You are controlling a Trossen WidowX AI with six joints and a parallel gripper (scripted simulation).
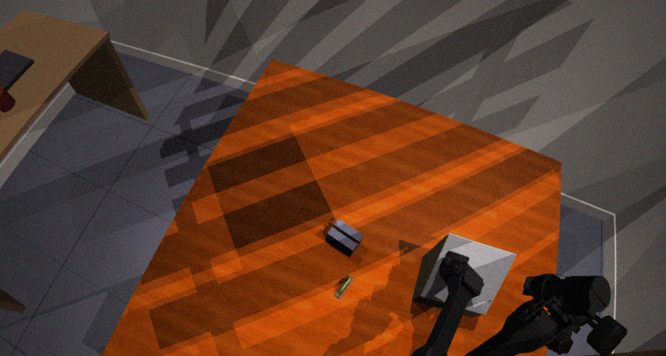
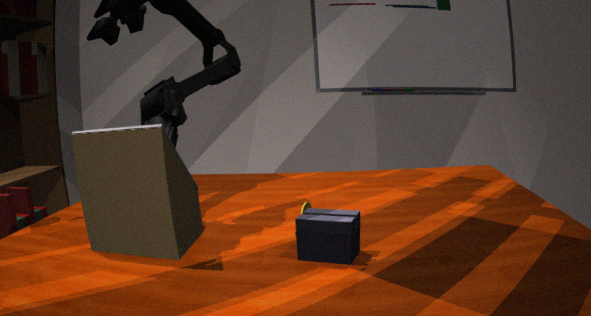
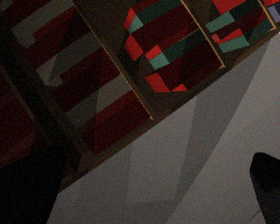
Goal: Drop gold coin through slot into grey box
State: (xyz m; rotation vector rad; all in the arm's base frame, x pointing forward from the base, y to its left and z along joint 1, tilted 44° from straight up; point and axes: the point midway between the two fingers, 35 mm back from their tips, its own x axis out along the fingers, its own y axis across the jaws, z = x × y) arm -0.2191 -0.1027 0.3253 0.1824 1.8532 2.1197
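My gripper tip is 510 mm short of the coin, 40 mm to the left of it and 450 mm above it.
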